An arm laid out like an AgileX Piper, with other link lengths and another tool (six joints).
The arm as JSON. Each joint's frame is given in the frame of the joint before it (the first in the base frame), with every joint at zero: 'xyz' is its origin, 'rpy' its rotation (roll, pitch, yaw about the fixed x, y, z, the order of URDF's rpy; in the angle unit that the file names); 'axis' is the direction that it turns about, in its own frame. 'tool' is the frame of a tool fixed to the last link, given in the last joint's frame.
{
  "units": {
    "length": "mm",
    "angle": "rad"
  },
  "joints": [
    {
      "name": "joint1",
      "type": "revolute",
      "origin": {
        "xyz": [
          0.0,
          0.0,
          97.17
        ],
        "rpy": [
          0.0,
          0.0,
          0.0
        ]
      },
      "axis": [
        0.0,
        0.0,
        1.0
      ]
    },
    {
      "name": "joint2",
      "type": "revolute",
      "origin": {
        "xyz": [
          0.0,
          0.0,
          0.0
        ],
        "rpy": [
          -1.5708,
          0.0,
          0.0
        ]
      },
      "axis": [
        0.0,
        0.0,
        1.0
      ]
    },
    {
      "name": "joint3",
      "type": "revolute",
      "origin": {
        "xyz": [
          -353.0,
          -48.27,
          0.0
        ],
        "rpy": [
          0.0,
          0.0,
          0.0
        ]
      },
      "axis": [
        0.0,
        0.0,
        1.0
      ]
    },
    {
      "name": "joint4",
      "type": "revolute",
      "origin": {
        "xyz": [
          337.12,
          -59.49,
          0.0
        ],
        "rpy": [
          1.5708,
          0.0,
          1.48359
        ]
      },
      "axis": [
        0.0,
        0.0,
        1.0
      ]
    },
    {
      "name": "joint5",
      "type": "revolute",
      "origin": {
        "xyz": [
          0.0,
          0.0,
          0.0
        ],
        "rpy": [
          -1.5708,
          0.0,
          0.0
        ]
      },
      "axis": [
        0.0,
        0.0,
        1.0
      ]
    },
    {
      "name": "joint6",
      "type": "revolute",
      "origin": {
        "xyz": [
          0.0,
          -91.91,
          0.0
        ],
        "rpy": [
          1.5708,
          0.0,
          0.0
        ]
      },
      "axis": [
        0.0,
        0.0,
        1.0
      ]
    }
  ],
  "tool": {
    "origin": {
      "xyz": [
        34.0,
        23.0,
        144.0
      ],
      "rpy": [
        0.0,
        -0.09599,
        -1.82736
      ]
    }
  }
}
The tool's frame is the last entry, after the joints.
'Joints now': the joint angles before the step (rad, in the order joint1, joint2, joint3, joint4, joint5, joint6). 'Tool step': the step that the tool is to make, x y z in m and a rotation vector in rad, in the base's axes. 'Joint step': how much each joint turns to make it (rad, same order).
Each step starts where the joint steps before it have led.
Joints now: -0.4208 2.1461 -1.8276 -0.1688 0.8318 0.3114
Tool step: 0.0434 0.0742 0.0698 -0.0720 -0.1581 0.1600
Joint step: 0.1242 -0.0896 -0.0012 0.0005 -0.0867 -0.0267
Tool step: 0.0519 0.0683 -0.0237 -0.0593 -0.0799 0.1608
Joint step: 0.1150 0.0649 0.0002 -0.0346 -0.1611 -0.0146
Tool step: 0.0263 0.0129 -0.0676 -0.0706 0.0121 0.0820
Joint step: 0.0322 0.1172 0.0001 -0.0817 -0.1205 -0.0006
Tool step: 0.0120 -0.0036 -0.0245 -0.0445 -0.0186 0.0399
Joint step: 0.0000 0.0483 -0.0004 -0.0522 -0.0766 -0.0002
